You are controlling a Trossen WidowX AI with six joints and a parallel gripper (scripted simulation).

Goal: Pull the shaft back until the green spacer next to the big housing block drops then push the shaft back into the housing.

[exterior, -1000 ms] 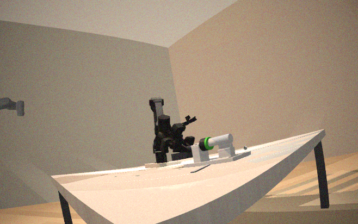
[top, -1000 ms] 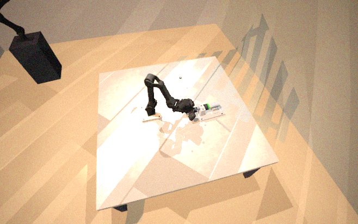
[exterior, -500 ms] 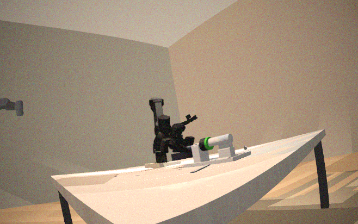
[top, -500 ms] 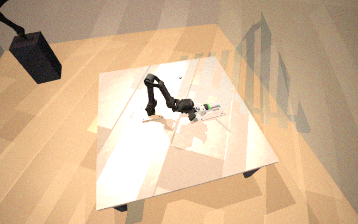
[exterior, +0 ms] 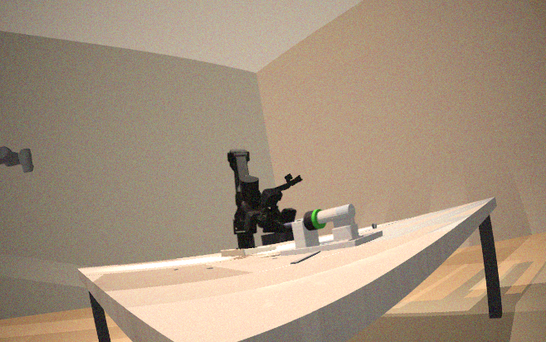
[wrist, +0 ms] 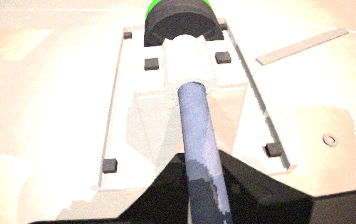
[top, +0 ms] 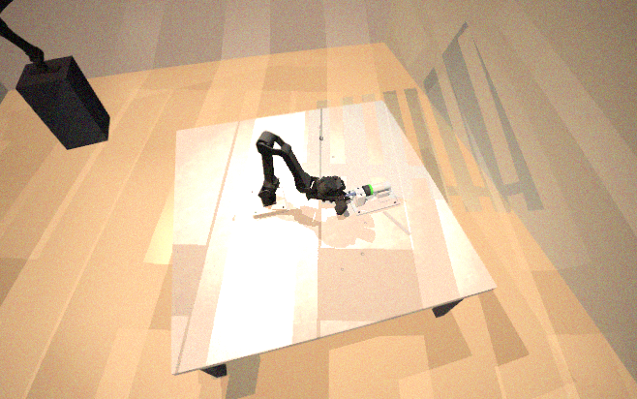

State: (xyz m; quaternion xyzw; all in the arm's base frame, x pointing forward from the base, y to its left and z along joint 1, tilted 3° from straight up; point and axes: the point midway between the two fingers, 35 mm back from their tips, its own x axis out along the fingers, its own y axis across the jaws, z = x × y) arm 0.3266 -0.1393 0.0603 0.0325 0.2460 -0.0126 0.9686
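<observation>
The pale blue-grey shaft is 40 mm ahead of my gripper tip and 20 mm above it. Round my gripper tip: thin flat strip (170 mm to the right, 170 mm ahead, 60 mm below); then black spacer (70 mm ahead, 20 mm above); then green spacer (100 mm ahead, 20 mm above).
</observation>
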